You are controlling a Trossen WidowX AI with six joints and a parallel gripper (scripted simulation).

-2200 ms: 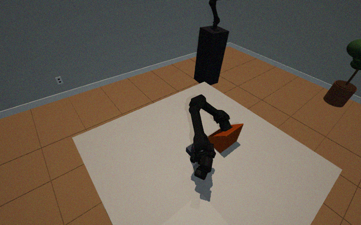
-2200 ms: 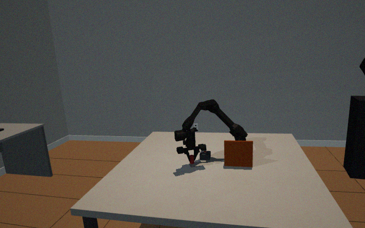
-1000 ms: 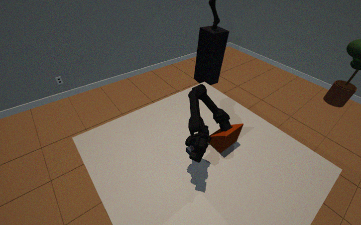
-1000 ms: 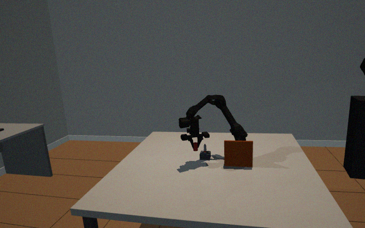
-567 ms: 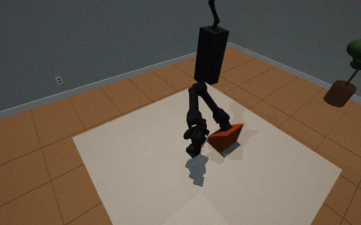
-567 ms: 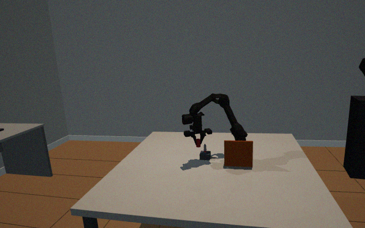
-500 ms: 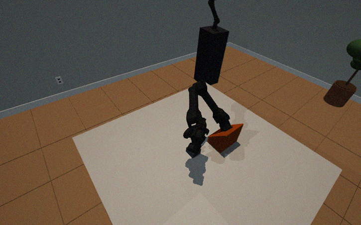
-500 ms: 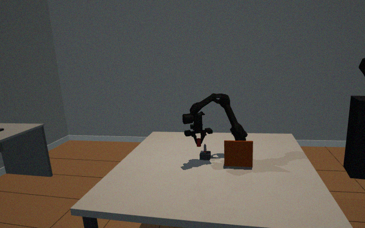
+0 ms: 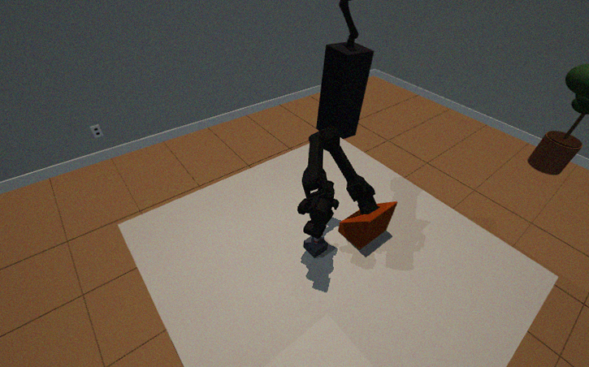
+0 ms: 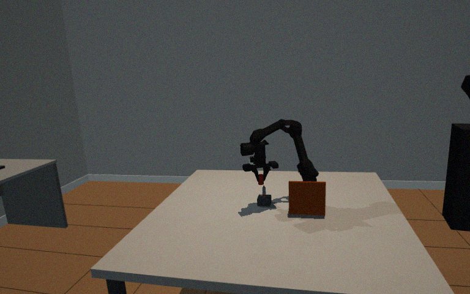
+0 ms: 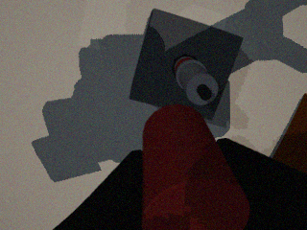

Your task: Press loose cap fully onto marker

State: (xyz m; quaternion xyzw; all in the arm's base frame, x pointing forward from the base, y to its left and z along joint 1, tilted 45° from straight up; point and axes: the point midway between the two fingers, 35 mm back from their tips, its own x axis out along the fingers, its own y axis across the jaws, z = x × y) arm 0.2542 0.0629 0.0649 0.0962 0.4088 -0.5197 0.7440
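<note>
Right now the holder block is 120 mm below my gripper tip, 20 mm to the right of it and 10 mm behind it. From my gripper tip the other things lie so: red cap (10 mm above).
</note>
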